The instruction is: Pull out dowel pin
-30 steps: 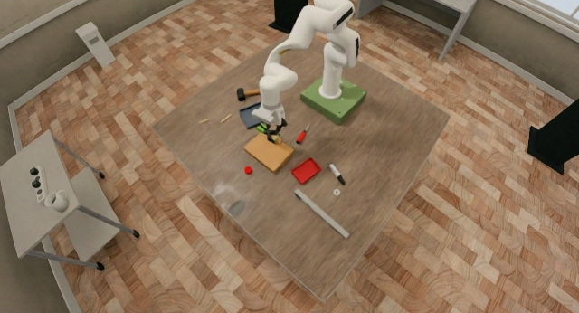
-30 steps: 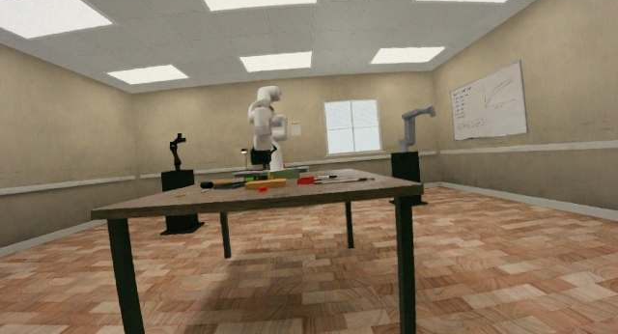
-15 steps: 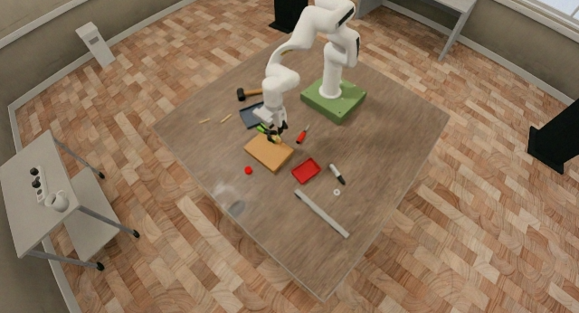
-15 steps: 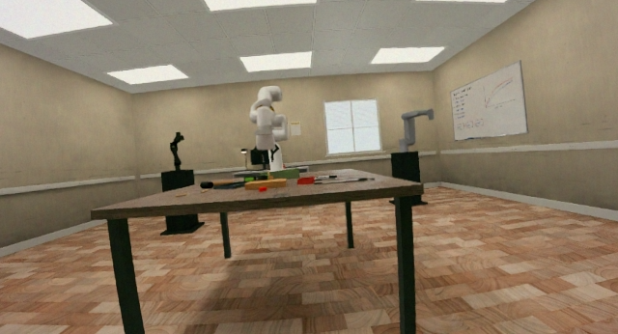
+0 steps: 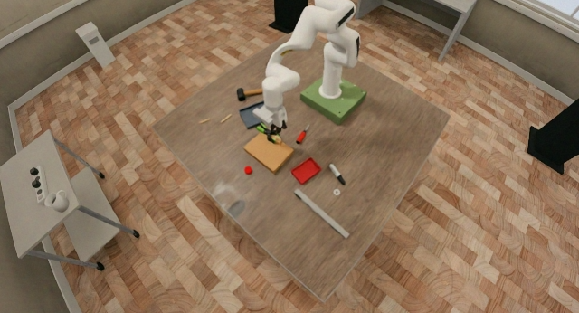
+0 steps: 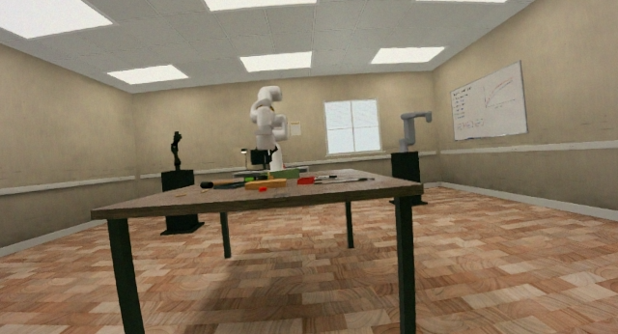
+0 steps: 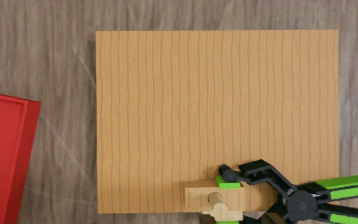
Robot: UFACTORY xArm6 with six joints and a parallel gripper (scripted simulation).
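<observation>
Now: the dowel pin 9 cm below my hand. From my hand the other things lie so: tan bench board (12 cm below, 6 cm ahead, 1 cm to the right); red cap (20 cm ahead, 14 cm below, 2 cm to the right); small wooden block (11 cm below).
</observation>
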